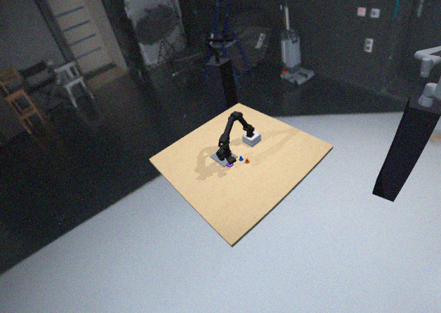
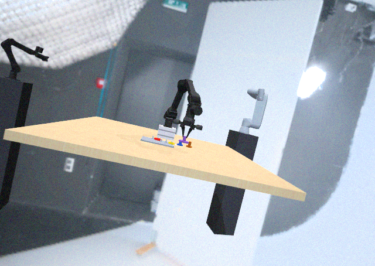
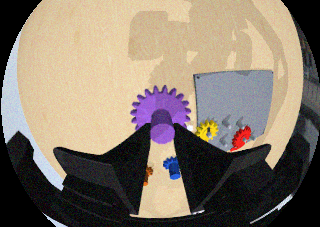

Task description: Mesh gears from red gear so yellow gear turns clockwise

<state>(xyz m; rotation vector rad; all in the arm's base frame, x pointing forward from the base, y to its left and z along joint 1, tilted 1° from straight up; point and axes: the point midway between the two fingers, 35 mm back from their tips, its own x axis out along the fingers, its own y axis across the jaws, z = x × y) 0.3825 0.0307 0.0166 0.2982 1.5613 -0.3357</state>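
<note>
Right now the yellow gear is 70 mm behind my gripper tip, 60 mm below it and 50 mm to the right of it. Also, from my gripper tip: blue gear 130 mm behind, 60 mm below, 20 mm to the left; then purple gear 10 mm below; then white arrow 70 mm behind, 60 mm below, 30 mm to the right.
</note>
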